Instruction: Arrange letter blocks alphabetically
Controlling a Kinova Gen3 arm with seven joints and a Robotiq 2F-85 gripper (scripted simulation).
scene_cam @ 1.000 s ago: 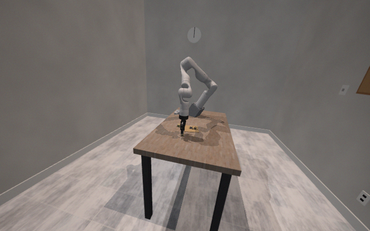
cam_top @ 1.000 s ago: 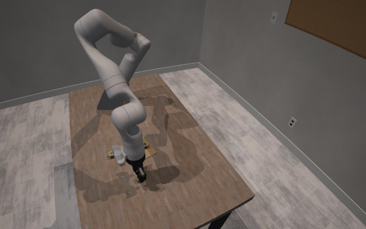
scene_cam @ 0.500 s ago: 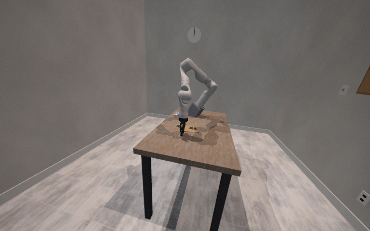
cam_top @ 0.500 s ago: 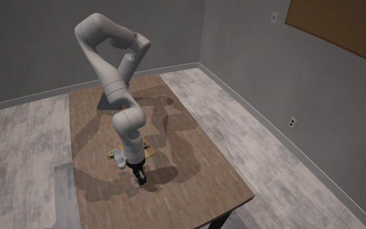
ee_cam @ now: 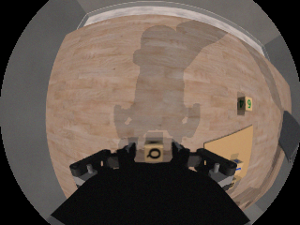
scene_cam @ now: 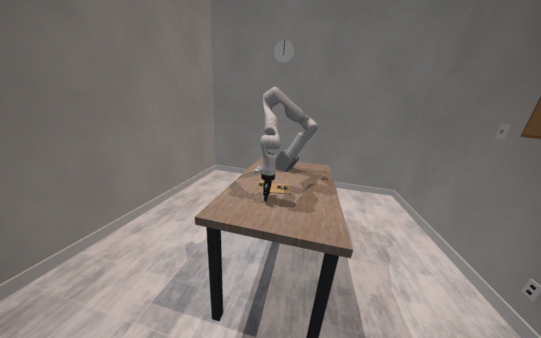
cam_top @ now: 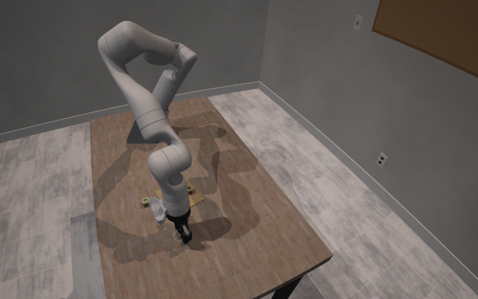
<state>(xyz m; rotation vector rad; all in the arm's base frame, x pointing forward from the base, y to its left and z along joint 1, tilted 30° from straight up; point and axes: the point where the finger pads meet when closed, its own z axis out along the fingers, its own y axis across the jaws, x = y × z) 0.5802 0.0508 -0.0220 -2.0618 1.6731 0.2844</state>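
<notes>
My hand is 1 cm above the block. Round my hand: tan mat: 17 cm behind, 2 cm to the left, 2 cm below.
</notes>
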